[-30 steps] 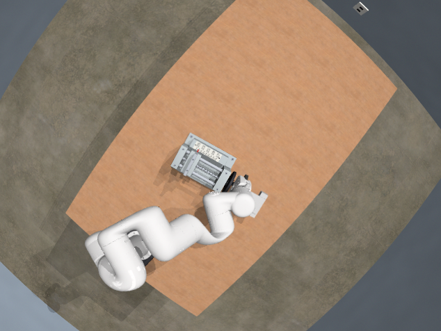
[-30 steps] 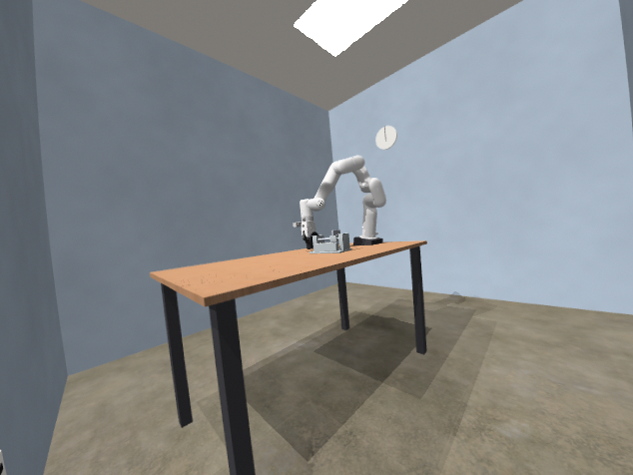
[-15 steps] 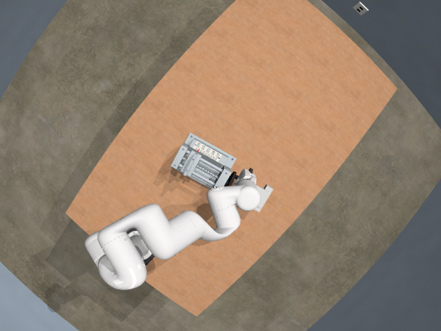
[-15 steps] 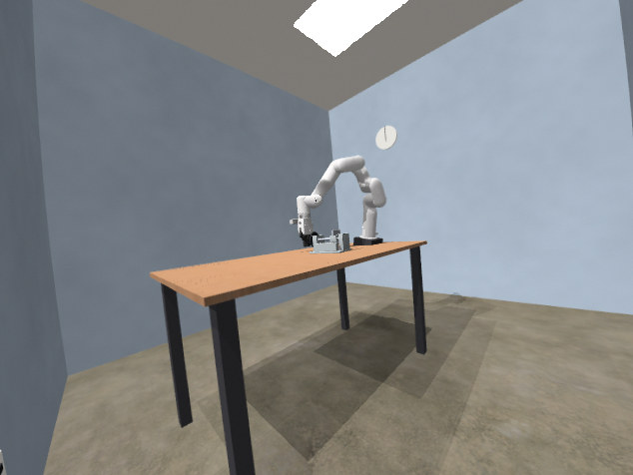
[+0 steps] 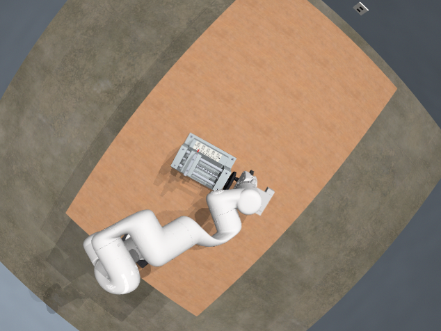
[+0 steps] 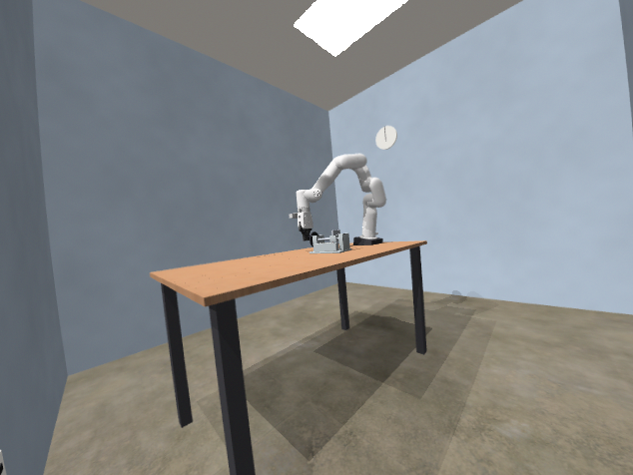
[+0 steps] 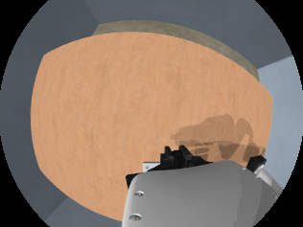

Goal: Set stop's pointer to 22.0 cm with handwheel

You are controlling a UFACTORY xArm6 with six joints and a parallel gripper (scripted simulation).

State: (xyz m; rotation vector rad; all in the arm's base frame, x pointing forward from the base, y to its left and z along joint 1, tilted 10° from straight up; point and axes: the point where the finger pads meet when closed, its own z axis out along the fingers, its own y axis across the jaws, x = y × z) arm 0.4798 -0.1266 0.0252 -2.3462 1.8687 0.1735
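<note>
The handwheel lies 10 mm behind my hand and 20 mm to the left of it.
</note>
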